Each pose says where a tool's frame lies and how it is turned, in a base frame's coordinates. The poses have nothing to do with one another.
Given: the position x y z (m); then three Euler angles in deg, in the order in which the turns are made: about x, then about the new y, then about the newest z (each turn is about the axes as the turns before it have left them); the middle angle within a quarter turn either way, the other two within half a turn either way.
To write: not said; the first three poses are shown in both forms.
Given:
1: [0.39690 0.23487 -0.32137 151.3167 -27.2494 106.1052]
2: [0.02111 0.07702 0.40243 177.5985 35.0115 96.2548]
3: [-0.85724 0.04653 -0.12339 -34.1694 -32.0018 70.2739]
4: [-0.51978 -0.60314 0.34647 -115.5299 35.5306 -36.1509]
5: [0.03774 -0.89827 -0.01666 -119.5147 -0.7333 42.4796]
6: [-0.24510 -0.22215 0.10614 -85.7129 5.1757 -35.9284]
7: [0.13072 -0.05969 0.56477 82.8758 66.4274 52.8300]
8: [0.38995 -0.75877 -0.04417 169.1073 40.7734 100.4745]
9: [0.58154 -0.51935 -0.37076 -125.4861 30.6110 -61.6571]
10: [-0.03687 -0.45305 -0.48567 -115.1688 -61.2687 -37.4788]
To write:
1: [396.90 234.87 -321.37 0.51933 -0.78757 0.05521 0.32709]
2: [21.11 77.02 402.43 -0.64112 0.70578 -0.21562 0.21060]
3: [-857.24 46.53 -123.39 -0.38259 -0.05294 0.59505 0.70480]
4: [-519.78 -603.14 346.47 -0.81627 -0.09521 -0.40296 0.40281]
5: [37.74 -898.27 -16.66 -0.80637 0.30996 0.18761 0.46744]
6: [-245.10 -222.15 106.14 -0.65655 -0.17808 -0.25507 0.68714]
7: [130.72 -59.69 564.77 0.67857 0.12145 0.60369 0.40045]
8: [389.95 -758.77 -44.17 -0.62226 0.69615 -0.29020 0.20967]
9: [581.54 -519.35 -370.76 -0.79823 -0.33560 -0.42788 0.25907]
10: [-36.87 -453.05 -485.67 -0.60011 -0.49203 0.25918 0.57499]
